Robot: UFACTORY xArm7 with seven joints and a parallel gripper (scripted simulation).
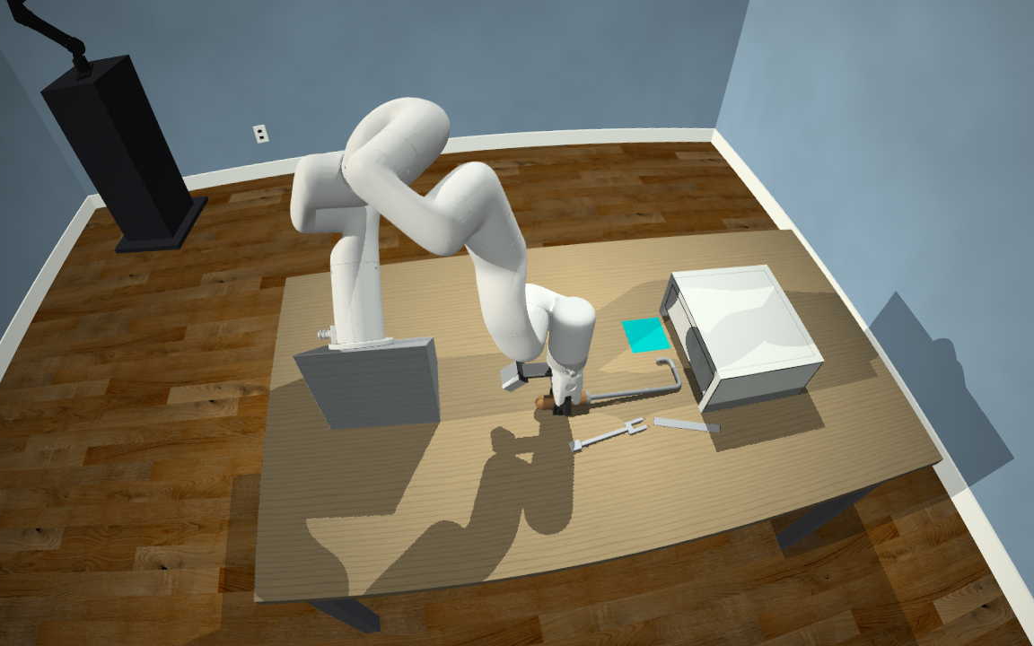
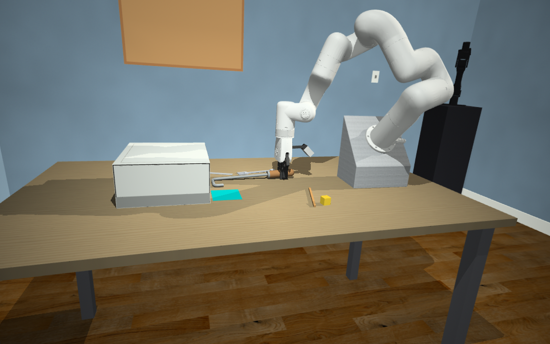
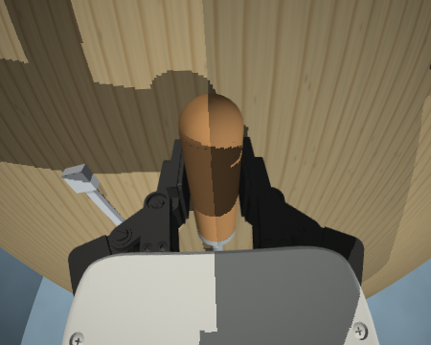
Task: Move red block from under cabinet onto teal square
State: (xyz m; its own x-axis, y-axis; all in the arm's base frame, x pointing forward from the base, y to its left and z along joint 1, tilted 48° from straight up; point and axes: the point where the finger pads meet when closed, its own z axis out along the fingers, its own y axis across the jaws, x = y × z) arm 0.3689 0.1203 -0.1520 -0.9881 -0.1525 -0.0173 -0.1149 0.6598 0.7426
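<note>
The teal square lies 230 mm ahead of my hand, 190 mm to the left of it and 20 mm below it. Round my hand: grey forked tool (100 mm ahead, 80 mm to the right, 20 mm below); hooked tool with wooden handle (120 mm ahead, 50 mm to the left, 10 mm below); thin wooden stick (70 mm behind, 220 mm to the left, 20 mm below).
</note>
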